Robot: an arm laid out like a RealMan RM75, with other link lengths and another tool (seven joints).
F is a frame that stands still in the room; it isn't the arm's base.
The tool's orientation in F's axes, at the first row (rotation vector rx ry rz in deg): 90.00, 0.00, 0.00
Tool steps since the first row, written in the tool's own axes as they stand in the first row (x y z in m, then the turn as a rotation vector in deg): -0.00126, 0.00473, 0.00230, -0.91, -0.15, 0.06; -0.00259, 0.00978, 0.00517, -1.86, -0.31, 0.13; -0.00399, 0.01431, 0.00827, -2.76, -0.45, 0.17; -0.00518, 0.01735, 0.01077, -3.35, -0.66, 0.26
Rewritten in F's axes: -0.00126, -0.00230, 0.00473, -0.91, -0.06, -0.15; -0.00259, -0.00517, 0.00978, -1.86, -0.13, -0.31; -0.00399, -0.00827, 0.01431, -2.76, -0.17, -0.45; -0.00518, -0.01077, 0.01735, -3.35, -0.26, -0.66
